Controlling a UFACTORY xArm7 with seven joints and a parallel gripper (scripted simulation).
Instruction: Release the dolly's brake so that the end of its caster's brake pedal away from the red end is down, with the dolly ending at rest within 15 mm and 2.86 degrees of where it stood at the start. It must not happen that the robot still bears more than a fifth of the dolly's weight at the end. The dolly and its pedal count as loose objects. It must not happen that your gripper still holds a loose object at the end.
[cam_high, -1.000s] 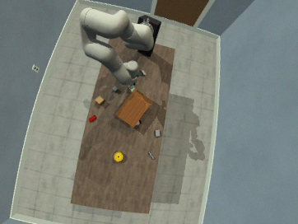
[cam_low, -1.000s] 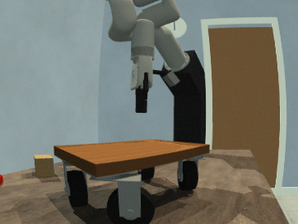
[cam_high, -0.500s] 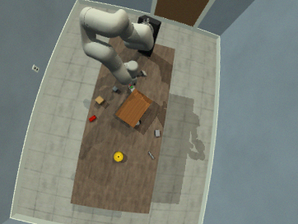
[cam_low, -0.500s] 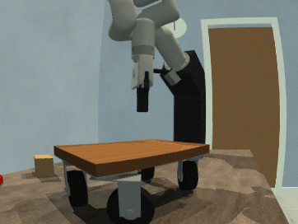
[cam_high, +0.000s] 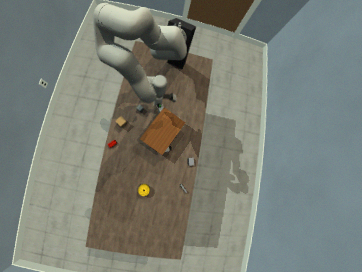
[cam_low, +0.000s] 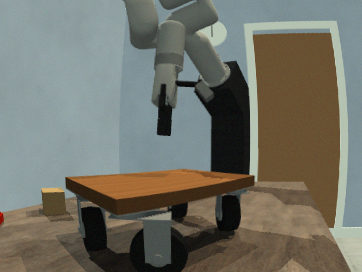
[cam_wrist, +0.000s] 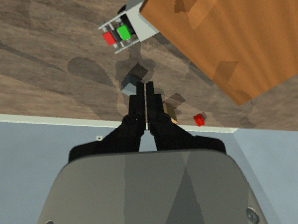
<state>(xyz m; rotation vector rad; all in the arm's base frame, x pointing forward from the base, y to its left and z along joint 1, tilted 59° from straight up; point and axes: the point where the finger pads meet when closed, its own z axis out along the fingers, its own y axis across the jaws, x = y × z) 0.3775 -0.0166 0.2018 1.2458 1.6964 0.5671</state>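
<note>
My hand is 14 cm above the brake pedal, 3 cm past it and 1 cm to the right of it. The rest, counted from my hand: grey cube 21 cm below, 15 cm to the right; then red block 32 cm to the right, 31 cm ahead, 21 cm below; then tan cube 27 cm to the right, 20 cm below, 13 cm ahead.
</note>
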